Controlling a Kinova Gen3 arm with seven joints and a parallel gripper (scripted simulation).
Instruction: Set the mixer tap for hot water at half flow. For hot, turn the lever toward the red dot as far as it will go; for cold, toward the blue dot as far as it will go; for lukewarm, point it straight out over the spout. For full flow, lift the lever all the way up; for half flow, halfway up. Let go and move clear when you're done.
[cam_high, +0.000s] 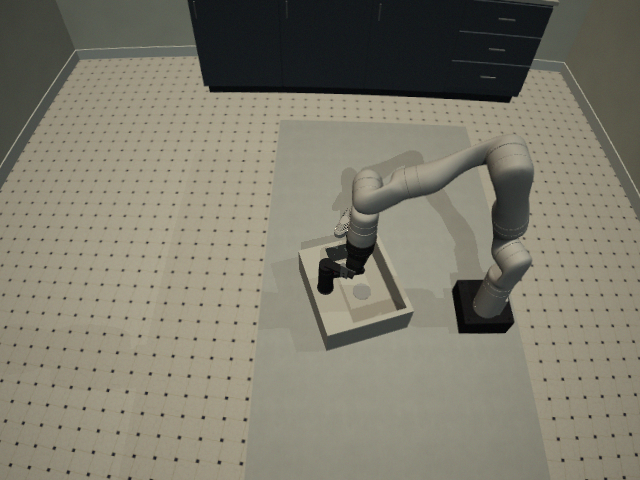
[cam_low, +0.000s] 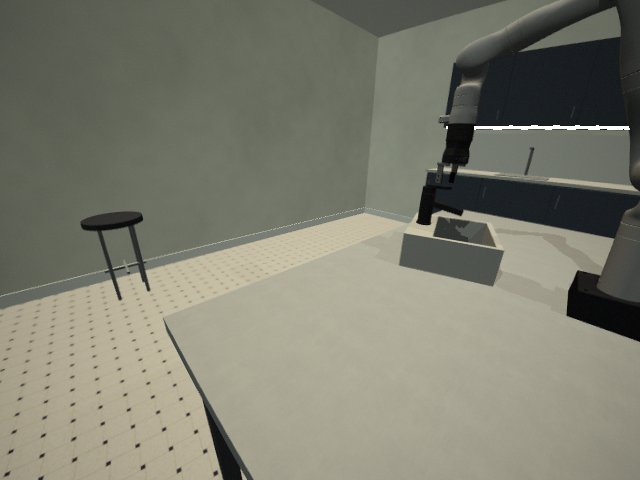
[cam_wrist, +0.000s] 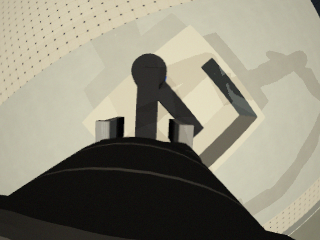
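Now: the lever 4 cm below my hand, 2 cm ahead of it and 1 cm to the right of it. Also, from my hand: sink basin: 27 cm below, 7 cm to the right, 4 cm behind.
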